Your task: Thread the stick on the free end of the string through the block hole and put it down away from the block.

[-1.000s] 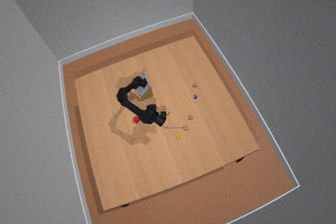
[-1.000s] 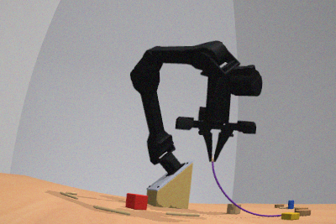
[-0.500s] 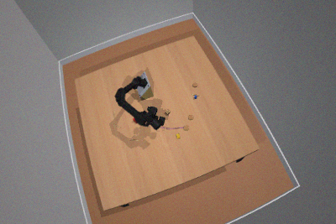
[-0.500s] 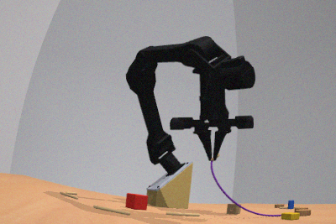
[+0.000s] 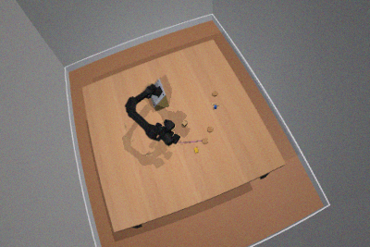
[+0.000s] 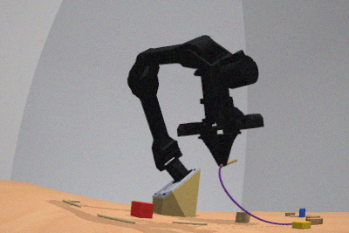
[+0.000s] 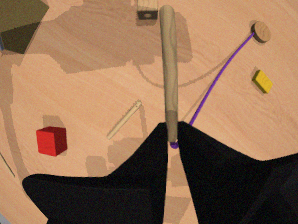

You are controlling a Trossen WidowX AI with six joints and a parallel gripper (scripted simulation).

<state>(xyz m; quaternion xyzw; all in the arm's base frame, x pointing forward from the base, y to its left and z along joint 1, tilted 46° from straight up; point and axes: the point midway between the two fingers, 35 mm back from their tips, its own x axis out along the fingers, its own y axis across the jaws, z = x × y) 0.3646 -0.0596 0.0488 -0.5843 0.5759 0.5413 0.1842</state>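
Now: the wooden block 140 mm to the left of my gripper tip, 120 mm below it and 80 mm behind it. Also, from my gripper tip: yellow piece: 140 mm ahead, 130 mm below, 120 mm to the left; then red cube: 140 mm behind, 120 mm to the right, 120 mm below; then thin wooden stick: 10 mm to the left, 10 mm behind, 10 mm above.
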